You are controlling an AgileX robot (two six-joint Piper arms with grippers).
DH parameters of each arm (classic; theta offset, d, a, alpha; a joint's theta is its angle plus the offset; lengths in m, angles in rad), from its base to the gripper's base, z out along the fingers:
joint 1: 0 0.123 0 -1.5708
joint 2: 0.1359 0 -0.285 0
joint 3: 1.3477 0 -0.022 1.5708
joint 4: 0 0.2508 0 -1.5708
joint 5: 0 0 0.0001 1.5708
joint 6: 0 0.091 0 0
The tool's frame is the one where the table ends.
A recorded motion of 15 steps. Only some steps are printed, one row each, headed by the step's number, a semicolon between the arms.
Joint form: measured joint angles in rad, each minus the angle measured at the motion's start. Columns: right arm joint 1, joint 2, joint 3, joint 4, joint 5, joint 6; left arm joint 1, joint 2, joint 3, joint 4, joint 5, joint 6.
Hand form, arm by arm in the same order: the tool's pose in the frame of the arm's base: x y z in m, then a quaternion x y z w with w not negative. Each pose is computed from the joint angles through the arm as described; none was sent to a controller.
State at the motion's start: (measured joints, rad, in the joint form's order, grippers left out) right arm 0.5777 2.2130 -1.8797 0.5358 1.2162 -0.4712; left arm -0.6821 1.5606 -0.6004 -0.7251 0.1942 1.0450
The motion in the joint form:
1: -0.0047 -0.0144 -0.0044 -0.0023 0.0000 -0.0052; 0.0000 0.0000 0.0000 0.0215 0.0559 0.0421
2: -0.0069 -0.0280 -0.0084 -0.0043 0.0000 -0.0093; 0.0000 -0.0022 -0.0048 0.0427 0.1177 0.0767
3: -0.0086 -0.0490 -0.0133 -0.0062 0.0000 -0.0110; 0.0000 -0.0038 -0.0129 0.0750 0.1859 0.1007
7: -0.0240 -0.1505 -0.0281 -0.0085 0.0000 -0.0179; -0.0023 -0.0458 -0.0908 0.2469 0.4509 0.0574
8: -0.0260 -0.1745 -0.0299 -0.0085 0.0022 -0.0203; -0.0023 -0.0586 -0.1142 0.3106 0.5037 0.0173
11: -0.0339 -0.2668 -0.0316 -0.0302 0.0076 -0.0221; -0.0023 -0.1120 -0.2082 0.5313 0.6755 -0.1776
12: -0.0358 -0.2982 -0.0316 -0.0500 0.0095 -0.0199; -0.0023 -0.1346 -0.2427 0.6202 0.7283 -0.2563
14: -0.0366 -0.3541 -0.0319 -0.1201 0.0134 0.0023; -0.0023 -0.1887 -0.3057 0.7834 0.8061 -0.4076
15: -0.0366 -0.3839 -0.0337 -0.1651 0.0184 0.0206; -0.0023 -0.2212 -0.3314 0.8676 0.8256 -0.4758
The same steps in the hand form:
1: 0.3634 0.2862 0.2150 -0.41681 0.87106 0.25518 0.04909; 0.1904 -0.1735 0.1491 0.51389 0.81716 -0.11215 0.23576
2: 0.3634 0.2848 0.2223 -0.41964 0.86914 0.25514 0.05839; 0.1859 -0.1738 0.1490 0.54380 0.80245 -0.11885 0.21502
3: 0.3625 0.2831 0.2331 -0.42231 0.86673 0.25562 0.07128; 0.1816 -0.1739 0.1494 0.57343 0.78657 -0.12552 0.19166
7: 0.3564 0.2708 0.2830 -0.42860 0.85574 0.25915 0.12981; 0.1735 -0.1741 0.1701 0.64401 0.74252 -0.13713 0.12294
8: 0.3534 0.2680 0.2941 -0.43102 0.85241 0.25994 0.14162; 0.1740 -0.1724 0.1767 0.65373 0.73783 -0.12690 0.11019
11: 0.3409 0.2546 0.3334 -0.43844 0.84243 0.25217 0.18571; 0.1797 -0.1640 0.2061 0.65464 0.74824 -0.07129 0.08058
12: 0.3363 0.2491 0.3458 -0.44111 0.84018 0.24363 0.20039; 0.1831 -0.1592 0.2184 0.64784 0.75668 -0.04006 0.07831
14: 0.3280 0.2375 0.3660 -0.44162 0.84171 0.21359 0.22554; 0.1892 -0.1486 0.2459 0.62126 0.77730 0.02366 0.09634
15: 0.3234 0.2306 0.3768 -0.43931 0.84401 0.19464 0.23827; 0.1919 -0.1424 0.2607 0.60552 0.78487 0.05782 0.11827

